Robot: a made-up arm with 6 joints. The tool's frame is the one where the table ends. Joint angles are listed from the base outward.
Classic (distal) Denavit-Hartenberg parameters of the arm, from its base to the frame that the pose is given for. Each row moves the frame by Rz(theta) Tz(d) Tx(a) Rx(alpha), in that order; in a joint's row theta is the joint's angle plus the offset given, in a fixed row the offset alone. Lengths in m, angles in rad.
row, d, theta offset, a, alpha
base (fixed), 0, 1.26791, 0.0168, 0
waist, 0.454, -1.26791, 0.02, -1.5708
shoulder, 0, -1.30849, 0.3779, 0
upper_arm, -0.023, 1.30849, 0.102, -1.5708
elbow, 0.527, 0, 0.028, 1.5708
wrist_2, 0.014, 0, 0.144, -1.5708
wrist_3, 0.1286, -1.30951, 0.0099, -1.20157
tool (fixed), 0.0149, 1.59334, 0, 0
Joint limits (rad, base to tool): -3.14..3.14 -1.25..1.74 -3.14..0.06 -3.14..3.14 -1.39..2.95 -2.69..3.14
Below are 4 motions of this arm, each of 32 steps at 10 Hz.
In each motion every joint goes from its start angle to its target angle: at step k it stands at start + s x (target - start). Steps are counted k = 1, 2, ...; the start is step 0. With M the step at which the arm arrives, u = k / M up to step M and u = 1 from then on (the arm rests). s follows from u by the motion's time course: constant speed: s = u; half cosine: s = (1 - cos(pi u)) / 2; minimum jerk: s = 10 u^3 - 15 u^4 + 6 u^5.
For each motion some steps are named. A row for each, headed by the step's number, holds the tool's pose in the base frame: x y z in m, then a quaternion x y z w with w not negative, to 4 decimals.
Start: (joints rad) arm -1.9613 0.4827 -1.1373 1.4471 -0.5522 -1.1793
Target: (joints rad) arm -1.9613 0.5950 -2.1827 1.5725 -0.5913 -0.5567
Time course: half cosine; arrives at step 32
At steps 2, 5, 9, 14, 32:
2: -0.5017 -0.5870 0.3848 0.1072 -0.4906 0.2002 0.8413
5: -0.5084 -0.6011 0.4052 0.0739 -0.4830 0.2054 0.8480
9: -0.5236 -0.6322 0.4586 -0.0100 -0.4630 0.2195 0.8587
14: -0.5439 -0.6720 0.5593 -0.1585 -0.4237 0.2486 0.8565
32: -0.5555 -0.6785 0.8398 -0.5257 -0.3006 0.3457 0.7168

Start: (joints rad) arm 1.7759 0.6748 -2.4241 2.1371 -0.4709 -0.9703
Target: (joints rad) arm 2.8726 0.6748 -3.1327 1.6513 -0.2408 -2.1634
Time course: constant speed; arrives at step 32
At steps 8, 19, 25, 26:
8: -0.1918 0.8901 0.9200 -0.4336 0.2775 -0.4571 0.7253
19: -0.4411 0.6996 1.0831 -0.2102 0.1886 -0.3708 0.8848
25: -0.5186 0.5586 1.1592 -0.0780 0.1870 -0.3245 0.9239
26: -0.5270 0.5340 1.1708 -0.0565 0.1897 -0.3176 0.9273

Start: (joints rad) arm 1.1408 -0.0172 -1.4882 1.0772 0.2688 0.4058
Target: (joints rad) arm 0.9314 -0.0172 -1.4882 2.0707 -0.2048 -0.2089
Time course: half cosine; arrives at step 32
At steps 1, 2, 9, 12, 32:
1: 0.4814 0.7007 0.9579 -0.6203 0.4923 -0.4184 0.4449
2: 0.4832 0.6991 0.9574 -0.6187 0.4946 -0.4180 0.4447
9: 0.5242 0.6601 0.9414 -0.5811 0.5499 -0.4115 0.4364
12: 0.5503 0.6305 0.9258 -0.5534 0.5888 -0.4093 0.4237
32: 0.6207 0.4775 0.8012 -0.4288 0.7606 -0.4101 0.2636

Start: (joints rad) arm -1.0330 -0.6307 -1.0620 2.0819 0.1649 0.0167
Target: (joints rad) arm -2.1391 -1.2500 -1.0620 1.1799 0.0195 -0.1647
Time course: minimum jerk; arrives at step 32
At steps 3, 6, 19, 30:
3: 0.1346 -0.5538 0.9319 0.3607 0.8044 -0.4671 0.0688
6: 0.0989 -0.5480 0.9509 0.3761 0.7844 -0.4905 0.0521
19: -0.2414 -0.1959 1.1860 -0.5247 -0.3771 0.6973 0.3102
30: -0.1861 0.0599 1.2525 -0.5107 -0.1150 0.6658 0.5317

